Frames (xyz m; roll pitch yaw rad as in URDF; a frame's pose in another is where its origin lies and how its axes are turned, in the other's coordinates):
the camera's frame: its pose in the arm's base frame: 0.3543 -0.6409 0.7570 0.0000 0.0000 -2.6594
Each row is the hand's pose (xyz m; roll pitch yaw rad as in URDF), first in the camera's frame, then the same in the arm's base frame.
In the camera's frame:
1: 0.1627 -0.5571 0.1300 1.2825 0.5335 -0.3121
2: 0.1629 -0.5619 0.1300 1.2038 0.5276 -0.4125
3: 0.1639 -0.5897 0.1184 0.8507 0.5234 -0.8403
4: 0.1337 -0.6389 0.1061 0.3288 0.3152 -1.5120
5: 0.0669 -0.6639 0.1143 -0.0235 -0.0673 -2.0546
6: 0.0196 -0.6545 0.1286 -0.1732 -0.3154 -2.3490
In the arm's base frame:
1: -0.0482 -0.2228 0.8870 1.2825 0.5335 -2.9715
2: -0.0506 -0.2186 0.8870 1.2038 0.5276 -3.0719
3: -0.0644 -0.1944 0.8754 0.8507 0.5234 2.7835
4: -0.0604 -0.1368 0.8631 0.3288 0.3152 2.1118
5: -0.0128 -0.0837 0.8713 -0.0235 -0.0673 1.5692
6: 0.0334 -0.0701 0.8856 -0.1732 -0.3154 1.2748

